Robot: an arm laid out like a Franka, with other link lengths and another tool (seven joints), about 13 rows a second.
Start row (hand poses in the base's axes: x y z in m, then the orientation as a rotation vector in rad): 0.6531, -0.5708, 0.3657, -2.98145, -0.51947, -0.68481
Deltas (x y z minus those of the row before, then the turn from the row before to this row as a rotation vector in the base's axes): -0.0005, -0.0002, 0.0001, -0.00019, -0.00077, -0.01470; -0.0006, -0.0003, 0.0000, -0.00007, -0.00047, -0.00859; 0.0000, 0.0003, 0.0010, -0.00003, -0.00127, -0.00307; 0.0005, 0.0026, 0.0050, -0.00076, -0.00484, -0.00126; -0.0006, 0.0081, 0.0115, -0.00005, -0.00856, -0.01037; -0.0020, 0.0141, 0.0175, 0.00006, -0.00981, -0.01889; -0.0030, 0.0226, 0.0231, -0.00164, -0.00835, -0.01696; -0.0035, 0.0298, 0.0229, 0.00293, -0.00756, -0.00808; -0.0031, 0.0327, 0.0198, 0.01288, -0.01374, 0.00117; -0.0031, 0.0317, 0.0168, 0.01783, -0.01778, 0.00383; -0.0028, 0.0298, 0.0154, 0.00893, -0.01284, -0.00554; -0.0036, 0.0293, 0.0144, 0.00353, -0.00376, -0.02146; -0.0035, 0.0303, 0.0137, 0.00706, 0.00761, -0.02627; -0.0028, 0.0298, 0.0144, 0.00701, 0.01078, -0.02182; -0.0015, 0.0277, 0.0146, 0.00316, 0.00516, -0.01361; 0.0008, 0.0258, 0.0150, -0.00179, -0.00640, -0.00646; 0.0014, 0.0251, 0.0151, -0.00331, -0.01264, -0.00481
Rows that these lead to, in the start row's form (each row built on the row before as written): 0.6526, -0.5710, 0.3658, -2.98825, -0.49818, -0.68710; 0.6520, -0.5713, 0.3658, -2.99212, -0.48569, -0.68845; 0.6520, -0.5710, 0.3668, -2.99328, -0.48128, -0.69062; 0.6525, -0.5684, 0.3718, -2.99357, -0.48004, -0.69810; 0.6519, -0.5603, 0.3833, -2.99648, -0.46527, -0.71196; 0.6499, -0.5462, 0.4008, -3.00262, -0.43791, -0.72834; 0.6469, -0.5236, 0.4239, -3.00955, -0.41404, -0.74233; 0.6434, -0.4938, 0.4468, -3.00843, -0.40088, -0.75441; 0.6403, -0.4611, 0.4666, -2.99242, -0.39655, -0.77494; 0.6372, -0.4294, 0.4834, -2.96943, -0.39373, -0.80096; 0.6344, -0.3996, 0.4988, -2.95992, -0.38167, -0.82052; 0.6308, -0.3703, 0.5132, -2.96473, -0.34888, -0.82820; 0.6273, -0.3400, 0.5269, -2.97139, -0.30667, -0.81881; 0.6245, -0.3102, 0.5413, -2.97680, -0.27082, -0.80404; 0.6230, -0.2825, 0.5559, -2.98056, -0.24910, -0.79726; 0.6238, -0.2567, 0.5709, -2.98247, -0.24071, -0.80778; 0.6252, -0.2316, 0.5860, -2.98303, -0.23568, -0.82777
